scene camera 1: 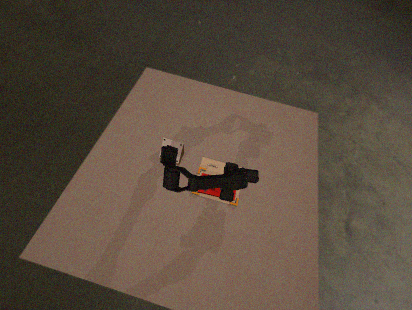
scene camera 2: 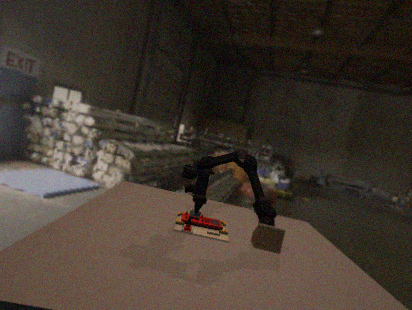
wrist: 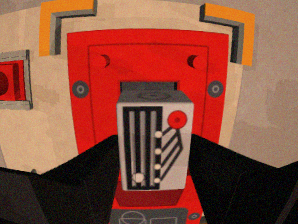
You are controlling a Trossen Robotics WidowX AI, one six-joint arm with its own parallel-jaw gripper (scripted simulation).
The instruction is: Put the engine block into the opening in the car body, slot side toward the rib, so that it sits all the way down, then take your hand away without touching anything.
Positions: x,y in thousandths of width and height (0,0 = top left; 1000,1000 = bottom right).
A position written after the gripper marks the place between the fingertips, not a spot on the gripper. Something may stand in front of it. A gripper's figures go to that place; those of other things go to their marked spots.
The gripper (wrist: 515,636): 10 cm from the lens. An engine block (wrist: 518,574): 9 cm from the lens. A car body (wrist: 341,288): 11 cm from the lens.
